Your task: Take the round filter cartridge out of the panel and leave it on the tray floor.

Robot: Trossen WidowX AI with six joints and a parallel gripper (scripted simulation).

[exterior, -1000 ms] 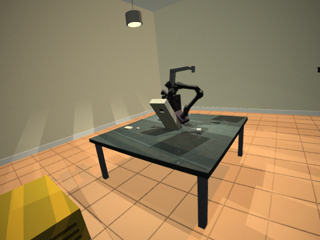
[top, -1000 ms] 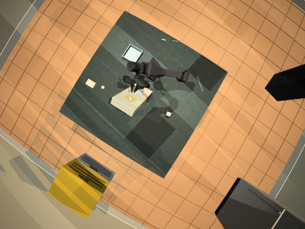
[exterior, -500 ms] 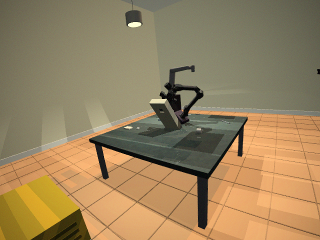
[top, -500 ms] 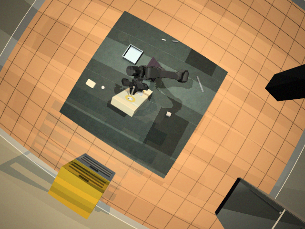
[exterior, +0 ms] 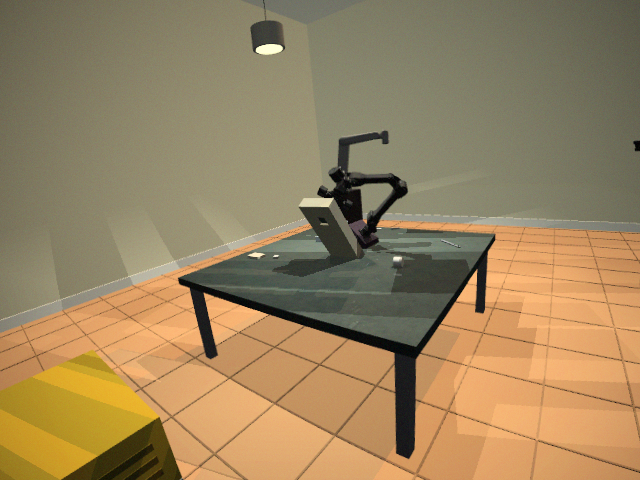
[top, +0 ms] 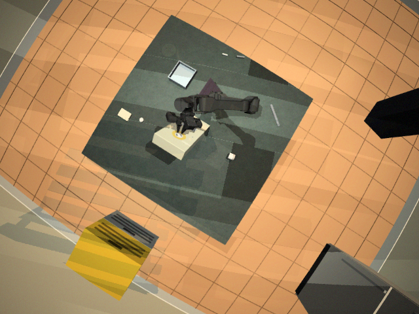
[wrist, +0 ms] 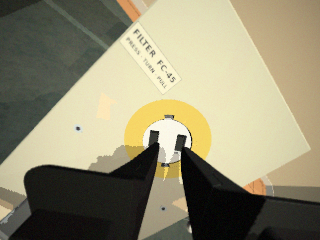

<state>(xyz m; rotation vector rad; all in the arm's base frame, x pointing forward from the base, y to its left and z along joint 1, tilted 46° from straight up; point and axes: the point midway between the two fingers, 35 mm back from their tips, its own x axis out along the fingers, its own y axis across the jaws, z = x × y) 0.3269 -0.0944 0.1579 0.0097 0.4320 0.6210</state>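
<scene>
Now: the round grey filter cartridge 20 mm below my gripper tip and 20 mm ahead of it. The rest, counted from my gripper tip: cream block 480 mm to the right, 260 mm below, 160 mm ahead; service panel 90 mm below, 20 mm behind; pale blue tray 340 mm to the right, 340 mm behind, 260 mm below.
</scene>
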